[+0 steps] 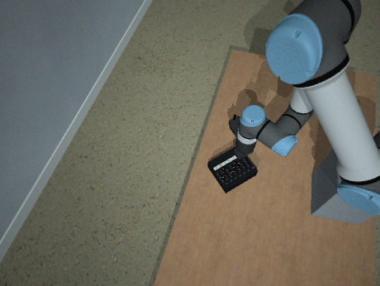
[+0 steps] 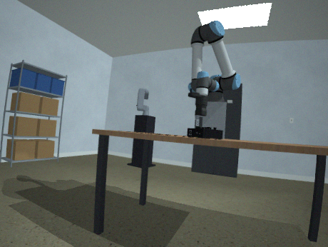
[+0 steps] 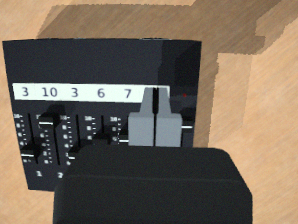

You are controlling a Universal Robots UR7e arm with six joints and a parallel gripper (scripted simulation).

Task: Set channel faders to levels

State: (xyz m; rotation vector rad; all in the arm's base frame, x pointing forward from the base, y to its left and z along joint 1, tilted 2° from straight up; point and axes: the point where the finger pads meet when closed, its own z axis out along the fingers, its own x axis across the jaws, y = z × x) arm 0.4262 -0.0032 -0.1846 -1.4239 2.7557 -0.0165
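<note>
Right now my hand is 3 cm above the channel 6 cap, 2 cm past it and 1 cm to the right of it. From my hand the other things lie so: channel 5 cap (4 cm to the left, 3 cm below, 2 cm behind); channel 4 cap (6 cm to the left, 3 cm below, 1 cm behind); master cap (3 cm below, 3 cm behind, 1 cm to the right).
</note>
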